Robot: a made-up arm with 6 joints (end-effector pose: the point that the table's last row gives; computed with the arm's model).
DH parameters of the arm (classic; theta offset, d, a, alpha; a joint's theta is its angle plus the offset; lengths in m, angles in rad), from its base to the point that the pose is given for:
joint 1: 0 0.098 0 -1.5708
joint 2: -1.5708 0 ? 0
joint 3: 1.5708 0.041 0 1.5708
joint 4: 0 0.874 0 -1.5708
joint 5: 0 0 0 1.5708
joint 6: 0 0.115 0 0
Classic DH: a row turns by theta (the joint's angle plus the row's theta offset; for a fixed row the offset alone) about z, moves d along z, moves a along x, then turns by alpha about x.
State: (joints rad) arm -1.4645 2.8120 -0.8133 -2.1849 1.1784 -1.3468
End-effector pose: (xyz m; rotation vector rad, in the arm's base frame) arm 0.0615 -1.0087 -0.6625 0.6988 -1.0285 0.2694
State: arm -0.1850 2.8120 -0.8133 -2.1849 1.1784 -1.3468
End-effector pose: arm 0.9838 -0.2308 -0.6625 1.2873 -0.4471 1.3639
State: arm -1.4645 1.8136 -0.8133 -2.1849 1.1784 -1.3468
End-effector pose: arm 0.0802 -1.1842 0.5347 -0.2176 -0.8520 0.7525
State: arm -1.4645 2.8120 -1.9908 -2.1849 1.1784 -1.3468
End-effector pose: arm 0.0371 -0.7796 0.3330 -0.3836 -0.8032 0.8281
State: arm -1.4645 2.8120 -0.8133 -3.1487 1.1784 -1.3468
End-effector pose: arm 0.1506 -1.0180 -0.6215 0.8229 -0.0411 0.3116
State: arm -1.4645 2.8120 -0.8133 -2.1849 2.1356 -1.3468
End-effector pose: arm 0.0585 -0.9102 -0.6234 -0.1741 -0.8260 -0.1457
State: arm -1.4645 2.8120 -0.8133 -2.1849 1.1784 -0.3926
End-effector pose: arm 0.0615 -1.0087 -0.6625 0.1571 -1.3061 1.0900
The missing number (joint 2, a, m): 0.46
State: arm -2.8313 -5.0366 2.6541 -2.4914 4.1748 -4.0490
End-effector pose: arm 0.2041 -0.0404 -0.2927 0.6107 -0.3204 2.0578
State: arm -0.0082 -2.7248 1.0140 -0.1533 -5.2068 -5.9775
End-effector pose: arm -1.1194 0.0347 -0.3531 0.0528 -0.6512 0.2594
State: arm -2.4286 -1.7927 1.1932 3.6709 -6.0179 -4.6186
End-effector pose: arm 0.7929 0.6516 0.7953 0.6669 1.0114 2.7081
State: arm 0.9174 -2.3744 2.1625 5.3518 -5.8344 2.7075
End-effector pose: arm -0.3021 -0.3931 0.7289 0.4849 -0.1331 2.6921
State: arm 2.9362 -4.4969 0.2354 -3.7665 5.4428 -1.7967
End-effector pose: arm -1.2461 0.2689 -0.4772 -2.2863 1.5489 0.7190
